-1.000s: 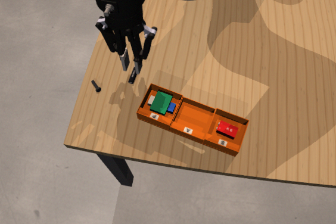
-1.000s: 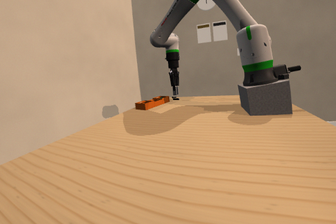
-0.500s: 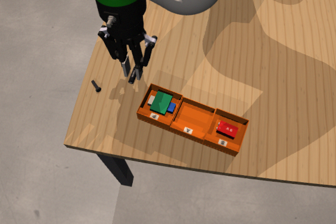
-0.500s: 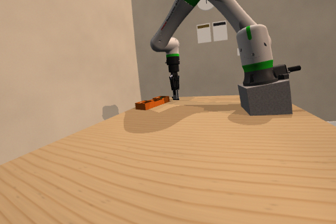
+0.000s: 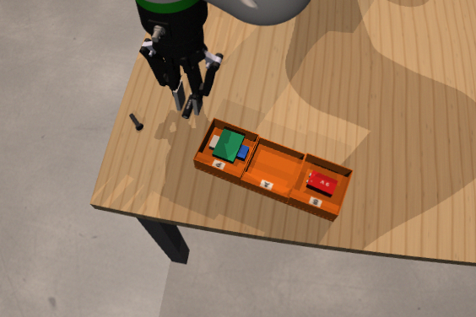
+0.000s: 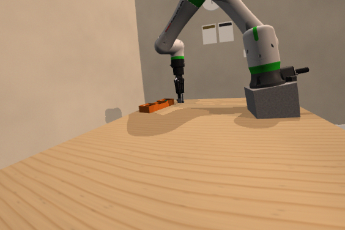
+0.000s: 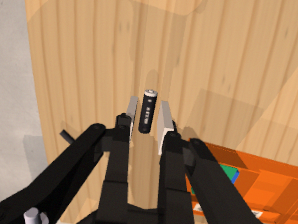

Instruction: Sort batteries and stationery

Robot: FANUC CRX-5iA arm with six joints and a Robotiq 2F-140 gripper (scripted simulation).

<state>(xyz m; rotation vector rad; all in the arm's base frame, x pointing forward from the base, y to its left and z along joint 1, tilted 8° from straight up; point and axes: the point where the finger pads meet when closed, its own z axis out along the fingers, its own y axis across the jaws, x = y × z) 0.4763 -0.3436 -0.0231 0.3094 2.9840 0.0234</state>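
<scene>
My hand is 3 cm above the black cylindrical battery. The rest, counted from my hand: white-and-blue eraser: 8 cm ahead, 7 cm to the left, 2 cm below; green pad: 8 cm ahead, 8 cm to the left, 1 cm below; black bolt: 4 cm ahead, 9 cm to the right, 3 cm below.
</scene>
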